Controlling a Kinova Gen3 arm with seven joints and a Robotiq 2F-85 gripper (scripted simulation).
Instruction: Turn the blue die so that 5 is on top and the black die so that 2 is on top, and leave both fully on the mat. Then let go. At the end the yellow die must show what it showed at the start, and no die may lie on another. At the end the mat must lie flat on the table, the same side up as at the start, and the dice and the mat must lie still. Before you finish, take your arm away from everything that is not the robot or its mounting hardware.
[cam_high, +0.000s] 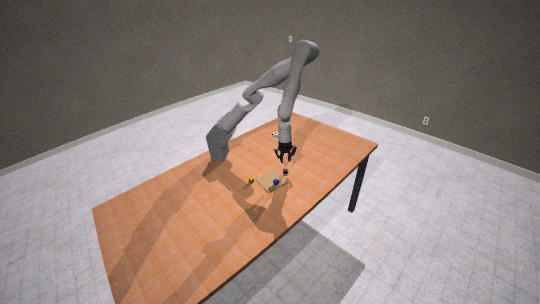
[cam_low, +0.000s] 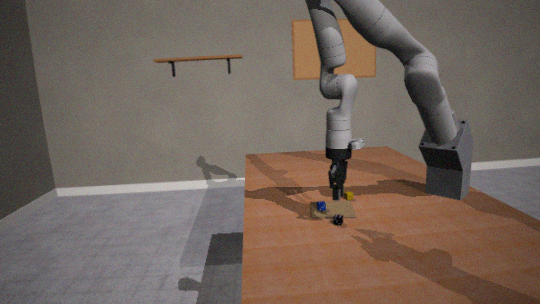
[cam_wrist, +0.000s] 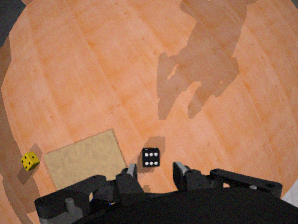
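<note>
The black die lies 90 mm below my hand. The rest, counted from my hand: blue die 110 mm to the right, 80 mm below, 40 mm ahead; yellow die 210 mm to the right, 90 mm below, 70 mm behind; tan mat 110 mm to the right, 100 mm below.
</note>
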